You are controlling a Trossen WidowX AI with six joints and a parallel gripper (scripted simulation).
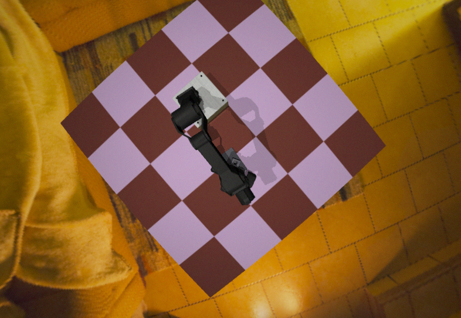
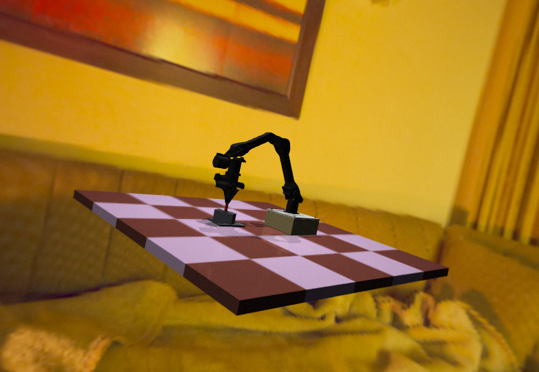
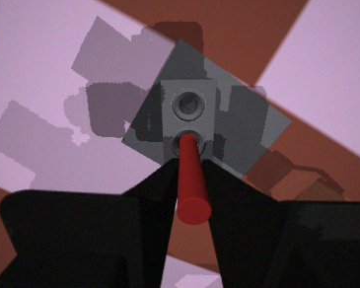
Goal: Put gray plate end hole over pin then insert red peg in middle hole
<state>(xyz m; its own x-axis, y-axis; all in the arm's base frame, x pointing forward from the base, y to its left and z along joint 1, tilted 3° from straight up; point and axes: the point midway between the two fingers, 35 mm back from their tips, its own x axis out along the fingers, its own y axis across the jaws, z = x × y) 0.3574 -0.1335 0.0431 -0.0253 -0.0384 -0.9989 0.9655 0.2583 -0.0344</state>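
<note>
Now: gripper tip 10 mm above the red peg. Round my gripper tip: dark base 90 mm below, 20 mm to the left, 20 mm behind; gray plate 50 mm below.
</note>
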